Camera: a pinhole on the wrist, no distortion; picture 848 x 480 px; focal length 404.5 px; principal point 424.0 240.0 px. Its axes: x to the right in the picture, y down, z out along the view. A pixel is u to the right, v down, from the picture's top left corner.
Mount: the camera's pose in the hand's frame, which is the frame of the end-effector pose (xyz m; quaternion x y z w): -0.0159 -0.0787 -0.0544 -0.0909 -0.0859 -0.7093 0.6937
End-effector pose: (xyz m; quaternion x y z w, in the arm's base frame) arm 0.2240 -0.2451 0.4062 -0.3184 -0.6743 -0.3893 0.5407
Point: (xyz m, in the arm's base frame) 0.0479 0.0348 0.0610
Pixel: outside the picture
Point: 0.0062 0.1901 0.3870
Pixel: 447 271
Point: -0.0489 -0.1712 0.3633
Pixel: 767 304
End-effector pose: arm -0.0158 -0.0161 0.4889 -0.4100 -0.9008 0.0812 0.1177
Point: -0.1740 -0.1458 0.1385
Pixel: 563 207
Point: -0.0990 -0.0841 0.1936
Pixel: 475 209
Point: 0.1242 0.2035 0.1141
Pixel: 148 265
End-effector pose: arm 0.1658 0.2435 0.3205 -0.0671 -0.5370 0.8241 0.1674
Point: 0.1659 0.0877 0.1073
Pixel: outside the picture
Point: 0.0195 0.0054 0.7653
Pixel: 731 339
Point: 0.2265 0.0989 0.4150
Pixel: 462 67
